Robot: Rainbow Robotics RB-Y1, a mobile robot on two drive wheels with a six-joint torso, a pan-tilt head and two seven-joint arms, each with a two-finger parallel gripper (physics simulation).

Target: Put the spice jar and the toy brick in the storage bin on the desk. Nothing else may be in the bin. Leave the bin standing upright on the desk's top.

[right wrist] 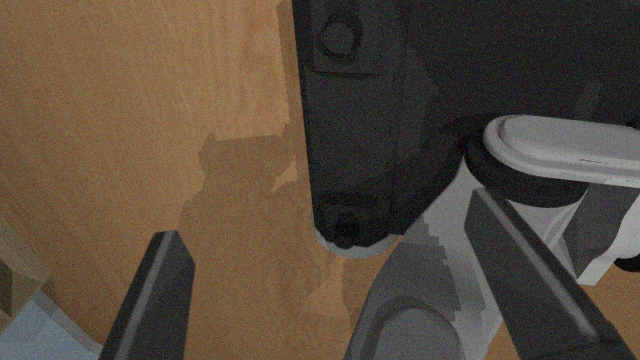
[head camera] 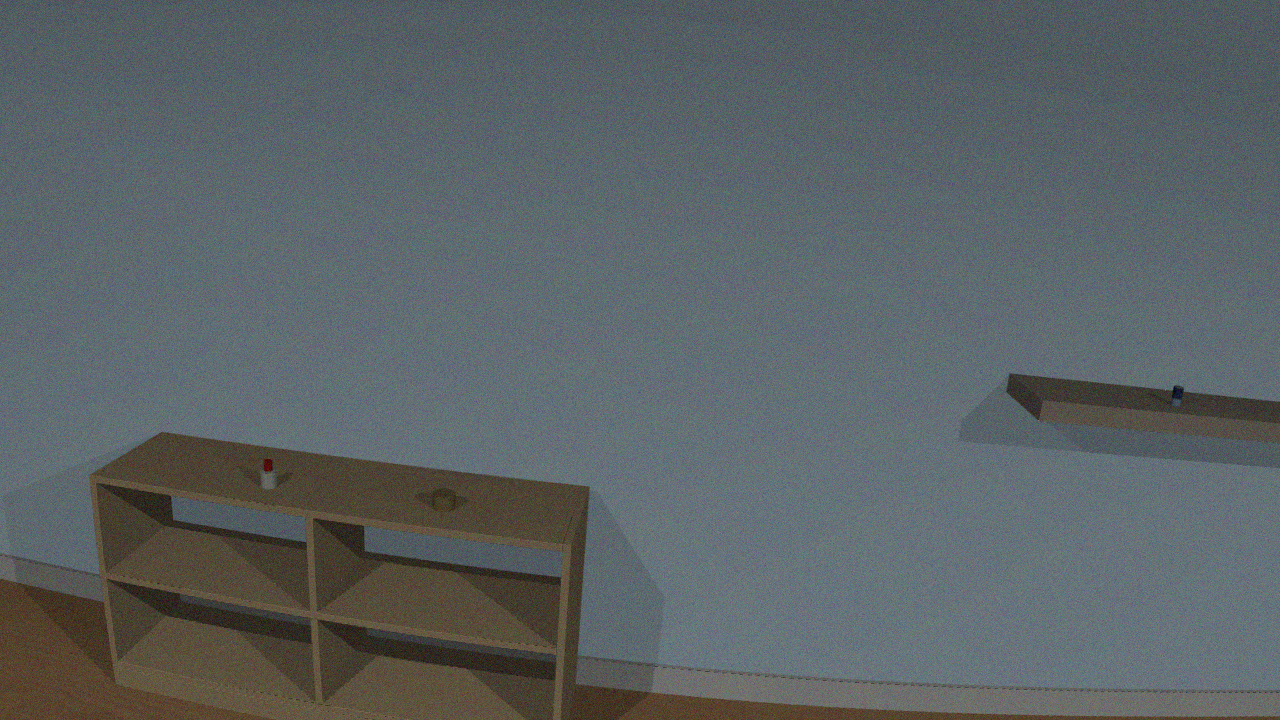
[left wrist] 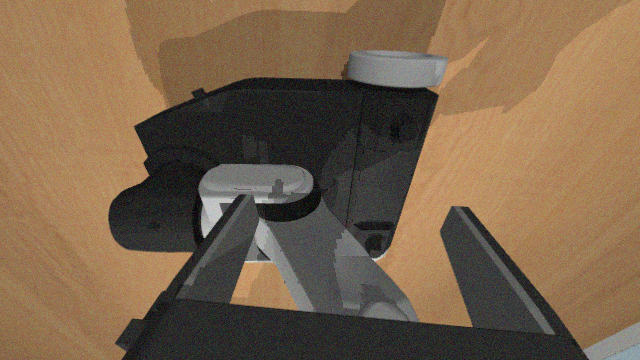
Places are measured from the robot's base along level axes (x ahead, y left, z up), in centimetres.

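Pixels of known places: left gripper, between the fingertips: [left wrist: 347,213]; right gripper, between the fingertips: [right wrist: 327,229].
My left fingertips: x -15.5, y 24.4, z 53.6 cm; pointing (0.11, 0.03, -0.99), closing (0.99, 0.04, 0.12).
Behind a point stands the place of what it marks.
A small white jar with a red cap [head camera: 268,475] @(y 80.0, x 192.9, z 64.6 cm) stands upright on the top of a low wooden shelf unit in the head view; it looks like a spice jar. The toy brick, the storage bin and the desk do not show in the head view. My left gripper [left wrist: 347,213] @(y 24.4, x -15.5, z 53.6 cm) is open, with no object between its fingers. My right gripper [right wrist: 327,229] @(y -21.1, x -5.9, z 55.2 cm) is open, also with no object between its fingers. Both hang over the floor beside my own base, away from the shelf unit.
The wooden shelf unit [head camera: 358,477] @(y 61.0, x 207.0, z 61.0 cm) stands against the wall at the left. A small round brownish-yellow object [head camera: 443,499] @(y 36.3, x 190.8, z 64.2 cm) lies on its top, right of the jar. A wall shelf [head camera: 1100,417] @(y -113.8, x 184.6, z 97.3 cm) at the right bears a small dark blue can-like object [head camera: 1177,394] @(y -137.9, x 190.2, z 103.1 cm).
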